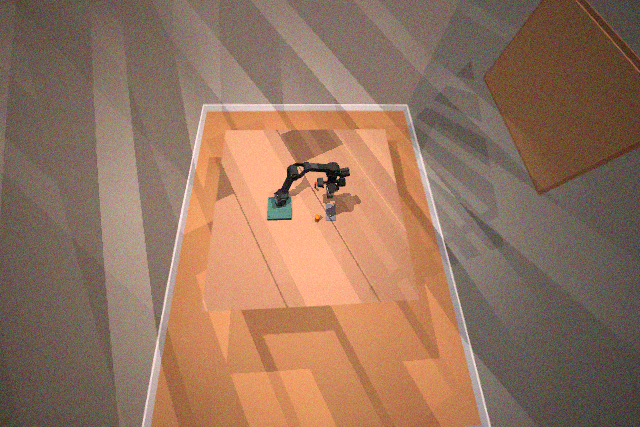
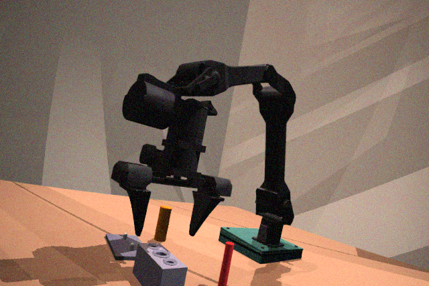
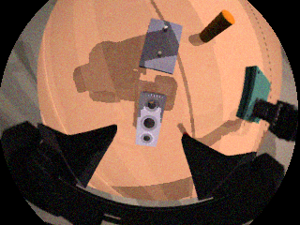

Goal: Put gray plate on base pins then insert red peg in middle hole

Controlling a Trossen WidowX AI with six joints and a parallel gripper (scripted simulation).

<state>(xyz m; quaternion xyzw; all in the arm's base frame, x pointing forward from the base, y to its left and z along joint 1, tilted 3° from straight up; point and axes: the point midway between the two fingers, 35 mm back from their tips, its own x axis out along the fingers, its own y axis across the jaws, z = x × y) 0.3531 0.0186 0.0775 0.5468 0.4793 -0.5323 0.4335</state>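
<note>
The gray plate lies 40 mm below my gripper tip. Round my gripper tip: orange cylinder: 130 mm behind, 190 mm to the right, 40 mm below; red peg: 90 mm behind, 50 mm to the left, 40 mm below.
</note>
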